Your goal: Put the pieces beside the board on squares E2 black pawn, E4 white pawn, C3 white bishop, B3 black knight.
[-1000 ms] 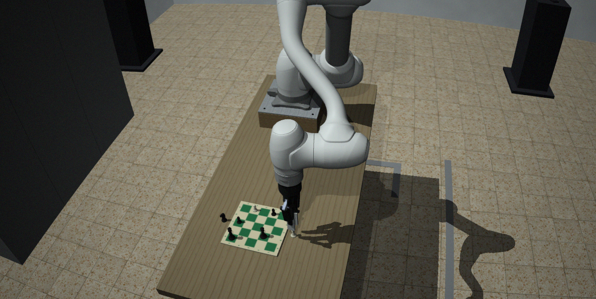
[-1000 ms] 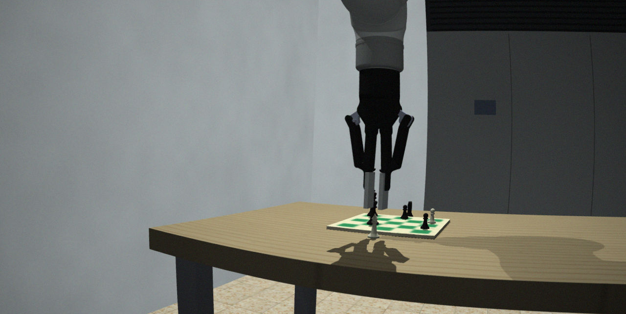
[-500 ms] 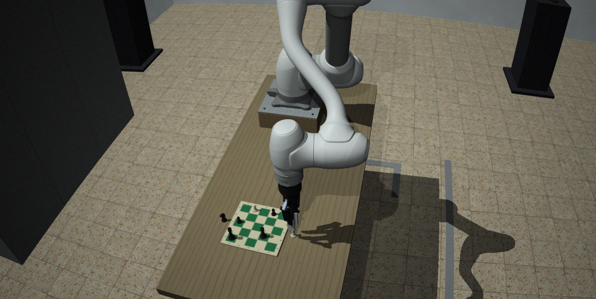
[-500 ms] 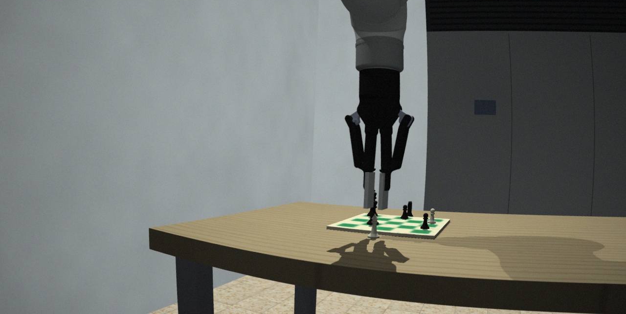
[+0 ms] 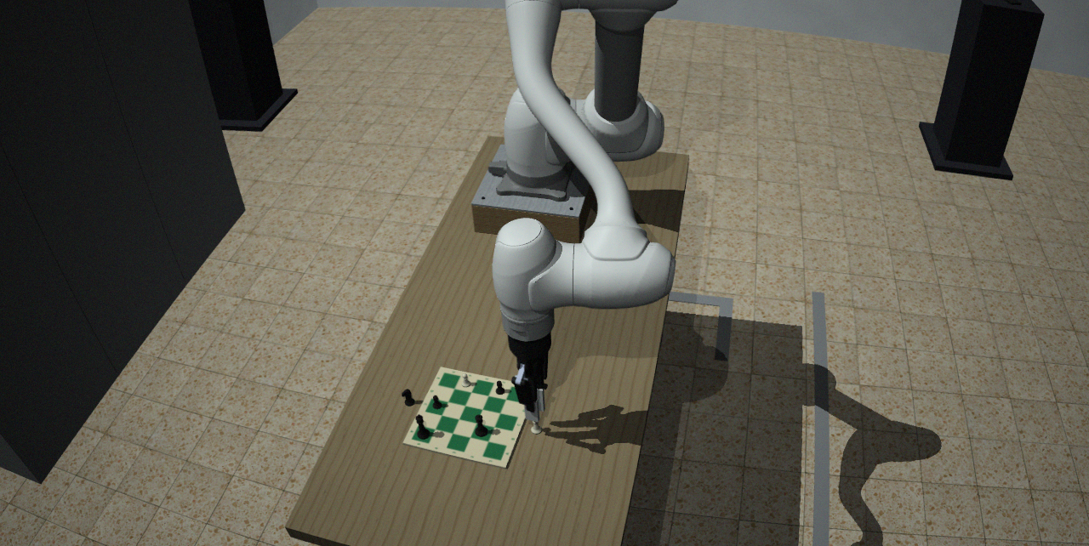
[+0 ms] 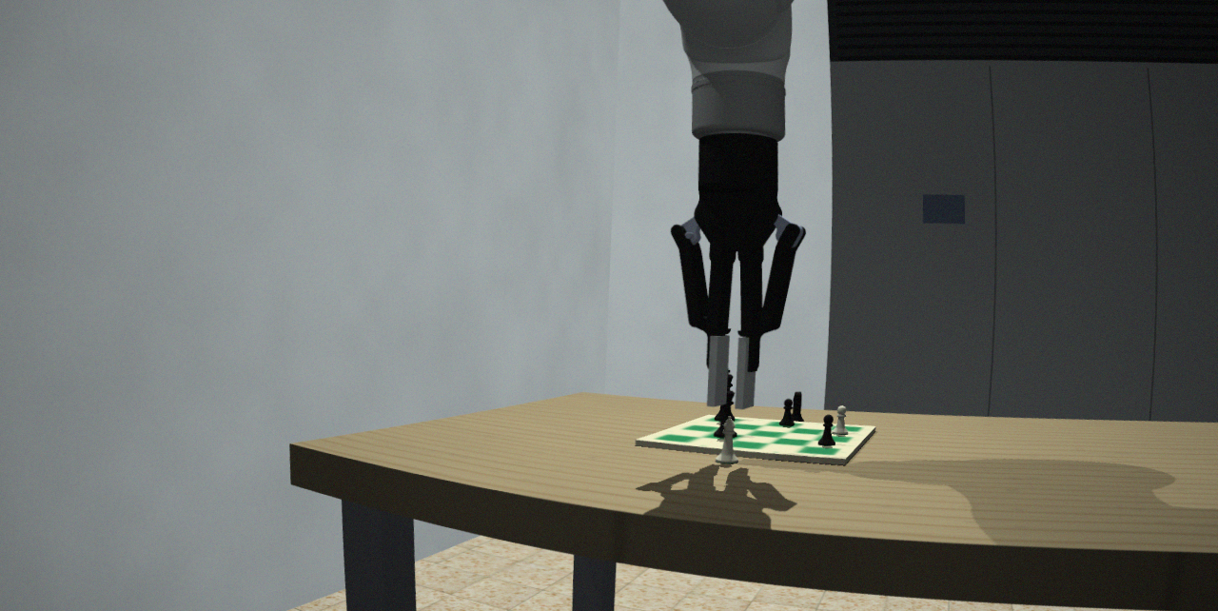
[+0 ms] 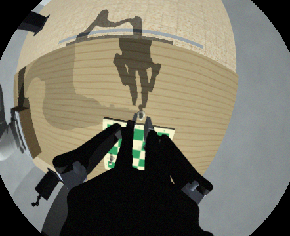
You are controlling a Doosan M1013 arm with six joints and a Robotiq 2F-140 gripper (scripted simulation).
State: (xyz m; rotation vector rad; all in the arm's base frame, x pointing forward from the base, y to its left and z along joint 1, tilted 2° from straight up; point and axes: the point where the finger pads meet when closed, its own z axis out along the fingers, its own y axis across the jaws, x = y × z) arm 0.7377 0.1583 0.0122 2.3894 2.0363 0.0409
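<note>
Right now my hand is 60 mm above the white bishop. The rest, counted from my hand: white pawn: 170 mm to the right, 90 mm behind, 70 mm below; then black knight: 280 mm to the right, 70 mm below, 20 mm behind; then green-and-cream chessboard: 140 mm to the right, 80 mm below, 10 mm behind.
</note>
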